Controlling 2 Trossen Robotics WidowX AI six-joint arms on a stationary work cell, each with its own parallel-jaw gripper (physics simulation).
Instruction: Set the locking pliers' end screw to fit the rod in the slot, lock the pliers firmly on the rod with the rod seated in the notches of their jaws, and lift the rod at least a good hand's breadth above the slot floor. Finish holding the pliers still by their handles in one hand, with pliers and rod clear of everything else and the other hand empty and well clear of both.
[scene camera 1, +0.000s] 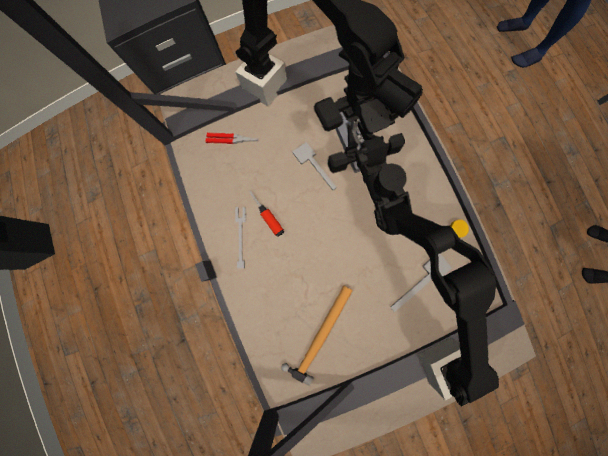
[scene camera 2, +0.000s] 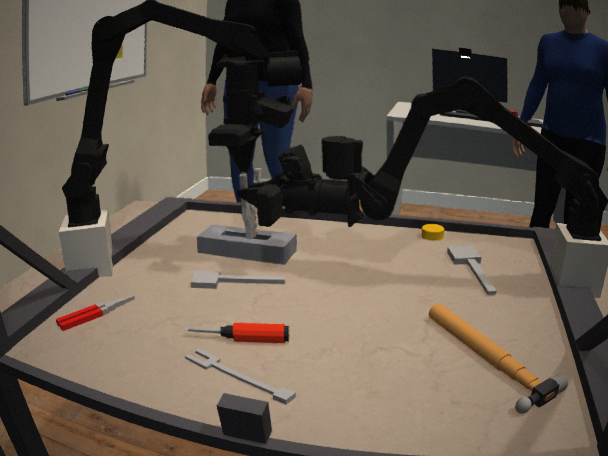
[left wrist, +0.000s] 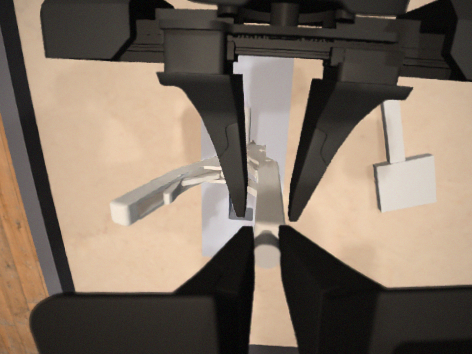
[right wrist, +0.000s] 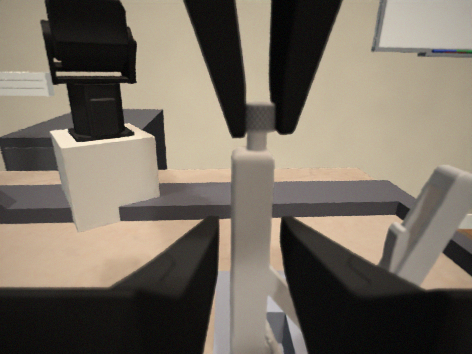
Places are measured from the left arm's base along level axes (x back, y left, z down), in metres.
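Pixels of known places: left gripper, fingertip midpoint: (scene camera 1: 357, 119) (scene camera 2: 244, 170) (left wrist: 265, 236) (right wrist: 259, 133); right gripper, fingertip midpoint: (scene camera 1: 353, 123) (scene camera 2: 240, 190) (left wrist: 266, 216) (right wrist: 249, 227); left arm's base, link origin: (scene camera 1: 259, 66) (scene camera 2: 84, 220) (right wrist: 101, 133); right arm's base, link origin: (scene camera 1: 456, 373) (scene camera 2: 583, 233).
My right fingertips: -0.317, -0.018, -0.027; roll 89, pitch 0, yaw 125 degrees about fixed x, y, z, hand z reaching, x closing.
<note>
Ahead of a thing's pixels: the offset from my right fingertips to its middle, as dx, dy, dz. "spot": to the spot under its first point.
The locking pliers @(spot: -0.016, -0.004, +0.057) (scene camera 2: 250, 220) (left wrist: 269, 187) (right wrist: 250, 200) stand upright, jaws down in the slot of the grey block @(spot: +0.051, +0.016, +0.107) (scene camera 2: 215, 245) (left wrist: 214, 235) (right wrist: 222, 300). Their handles are spread apart; the lever handle leans out to one side. The end screw's knurled knob @(-0.005, -0.003, -0.042) (left wrist: 267, 252) (right wrist: 260, 117) is at the top of the main handle. My left gripper (scene camera 2: 243, 171) points down from above and is shut on this knob. My right gripper (left wrist: 266, 216) (right wrist: 249, 227) comes in sideways, its fingers open on either side of the main handle below the knob, with gaps. The rod and jaw notches are hidden.
A flat-headed grey tool @(+0.031, -0.115, +0.122) (scene camera 1: 320, 170) (scene camera 2: 205, 279) (left wrist: 405, 182) lies beside the block. Red pliers @(+0.291, -0.179, +0.122) (scene camera 1: 220, 138) (scene camera 2: 80, 316), a red screwdriver @(+0.071, -0.299, +0.114) (scene camera 1: 271, 221) (scene camera 2: 259, 332), a fork-ended tool @(+0.087, -0.394, +0.124) (scene camera 1: 240, 240), a hammer @(-0.239, -0.473, +0.114) (scene camera 1: 325, 330), another flat-headed tool @(-0.383, -0.214, +0.121) (scene camera 2: 464, 254) and a yellow disc @(-0.397, -0.020, +0.118) (scene camera 1: 459, 228) lie farther off.
</note>
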